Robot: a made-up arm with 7 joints. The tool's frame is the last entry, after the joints. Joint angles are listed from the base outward.
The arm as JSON. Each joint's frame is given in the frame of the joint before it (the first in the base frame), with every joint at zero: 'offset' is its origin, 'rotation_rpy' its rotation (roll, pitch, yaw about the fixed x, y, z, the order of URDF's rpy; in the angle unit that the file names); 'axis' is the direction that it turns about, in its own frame. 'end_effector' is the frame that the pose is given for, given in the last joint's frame.
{
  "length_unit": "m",
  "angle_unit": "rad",
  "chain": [
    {
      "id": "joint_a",
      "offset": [
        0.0,
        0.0,
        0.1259
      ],
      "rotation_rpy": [
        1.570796,
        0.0,
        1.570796
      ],
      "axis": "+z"
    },
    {
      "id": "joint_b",
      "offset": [
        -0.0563,
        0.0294,
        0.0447
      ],
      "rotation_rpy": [
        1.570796,
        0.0,
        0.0
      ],
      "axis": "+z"
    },
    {
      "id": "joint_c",
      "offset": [
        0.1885,
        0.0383,
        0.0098
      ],
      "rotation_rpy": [
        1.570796,
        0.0,
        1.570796
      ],
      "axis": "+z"
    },
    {
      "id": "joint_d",
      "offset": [
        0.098,
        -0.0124,
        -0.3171
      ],
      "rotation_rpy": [
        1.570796,
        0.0,
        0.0
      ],
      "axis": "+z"
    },
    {
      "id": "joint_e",
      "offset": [
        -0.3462,
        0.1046,
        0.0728
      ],
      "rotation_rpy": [
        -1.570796,
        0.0,
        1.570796
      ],
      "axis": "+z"
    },
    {
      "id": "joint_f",
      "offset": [
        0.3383,
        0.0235,
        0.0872
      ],
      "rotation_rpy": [
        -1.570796,
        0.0,
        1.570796
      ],
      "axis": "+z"
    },
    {
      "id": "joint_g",
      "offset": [
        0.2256,
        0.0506,
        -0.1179
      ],
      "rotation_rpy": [
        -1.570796,
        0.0,
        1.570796
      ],
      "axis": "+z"
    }
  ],
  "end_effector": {
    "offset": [
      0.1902,
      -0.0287,
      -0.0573
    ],
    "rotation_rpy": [
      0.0,
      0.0,
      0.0
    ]
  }
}
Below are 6 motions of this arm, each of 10 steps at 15 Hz.
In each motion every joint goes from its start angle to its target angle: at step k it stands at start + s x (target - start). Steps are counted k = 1, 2, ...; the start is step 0. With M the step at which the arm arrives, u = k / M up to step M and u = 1 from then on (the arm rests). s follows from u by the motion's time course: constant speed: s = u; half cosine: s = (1 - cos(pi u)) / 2; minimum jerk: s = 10 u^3 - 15 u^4 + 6 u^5.
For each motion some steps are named. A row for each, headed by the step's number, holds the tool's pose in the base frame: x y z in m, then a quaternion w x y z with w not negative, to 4 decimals.
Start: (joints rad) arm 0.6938 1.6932 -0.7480 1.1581 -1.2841 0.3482 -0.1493
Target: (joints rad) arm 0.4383 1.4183 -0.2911 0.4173 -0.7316 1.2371 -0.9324
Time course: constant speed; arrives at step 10
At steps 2, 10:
2: 0.0694 0.2034 0.4479 0.6656 0.4807 -0.2856 -0.4943
10: 0.1198 0.0103 0.4152 0.2247 0.3049 -0.5005 -0.7785

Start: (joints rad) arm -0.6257 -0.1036 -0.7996 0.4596 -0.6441 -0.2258 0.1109
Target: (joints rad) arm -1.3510 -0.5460 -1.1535 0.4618 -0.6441 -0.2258 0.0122
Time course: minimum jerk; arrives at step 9
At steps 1, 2, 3, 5, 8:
1: -0.3078 0.0723 -0.2296 0.8709 -0.1155 -0.0484 0.4753
2: -0.3100 0.0423 -0.2326 0.8608 -0.1338 -0.0406 0.4894
3: -0.3131 -0.0189 -0.2323 0.8385 -0.1691 -0.0228 0.5175
5: -0.3119 -0.1841 -0.1860 0.7639 -0.2530 0.0421 0.5922
8: -0.2994 -0.3075 -0.0901 0.6855 -0.3055 0.1220 0.6495

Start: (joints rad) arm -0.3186 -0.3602 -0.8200 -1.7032 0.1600 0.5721 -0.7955
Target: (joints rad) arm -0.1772 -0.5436 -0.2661 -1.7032 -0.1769 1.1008 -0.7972
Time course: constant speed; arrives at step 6
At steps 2, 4, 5, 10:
2: 0.5050 0.1560 0.3758 0.3914 0.1329 -0.4760 -0.7762
4: 0.5095 0.1636 0.3776 0.3850 0.0931 -0.5306 -0.7494
5: 0.5094 0.1719 0.3781 0.3825 0.0755 -0.5583 -0.7323
10: 0.5076 0.1831 0.3784 0.3803 0.0597 -0.5861 -0.7129

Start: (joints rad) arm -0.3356 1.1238 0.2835 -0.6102 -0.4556 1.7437 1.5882
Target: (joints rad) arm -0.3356 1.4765 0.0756 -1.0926 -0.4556 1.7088 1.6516
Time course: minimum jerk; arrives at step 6
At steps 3, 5, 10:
3: 0.6078 -0.3565 0.6503 0.4997 -0.8000 0.0788 -0.3226
5: 0.4378 -0.5117 0.7391 0.4085 -0.7703 0.1859 -0.4530
10: 0.4218 -0.5207 0.7458 0.4011 -0.7666 0.1937 -0.4626

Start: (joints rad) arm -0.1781 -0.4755 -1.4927 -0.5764 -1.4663 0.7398 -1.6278
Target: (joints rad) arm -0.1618 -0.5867 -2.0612 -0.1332 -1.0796 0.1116 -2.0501
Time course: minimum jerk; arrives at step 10
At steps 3, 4, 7, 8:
3: -0.3610 0.1322 0.1757 0.2992 0.9247 0.2338 -0.0290
4: -0.3664 0.1579 0.0971 0.3662 0.9003 0.2352 -0.0015
7: -0.2724 0.2357 -0.1799 0.5574 0.8112 0.1723 0.0401
8: -0.2319 0.2504 -0.2296 0.5870 0.7949 0.1488 0.0379

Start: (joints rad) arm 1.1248 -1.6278 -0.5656 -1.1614 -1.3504 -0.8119 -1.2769
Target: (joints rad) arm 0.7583 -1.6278 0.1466 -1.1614 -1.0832 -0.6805 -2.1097
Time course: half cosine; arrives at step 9
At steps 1, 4, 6, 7, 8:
1: -0.5419 -0.3435 0.3215 0.4124 0.6361 0.4923 0.4277
4: -0.5701 -0.2185 0.3982 0.6002 0.4431 0.6429 0.1737
6: -0.5992 -0.1099 0.4334 0.6822 0.2339 0.6869 -0.0895
7: -0.6118 -0.0653 0.4414 0.6911 0.1482 0.6796 -0.1964
8: -0.6202 -0.0351 0.4446 0.6897 0.0928 0.6672 -0.2655

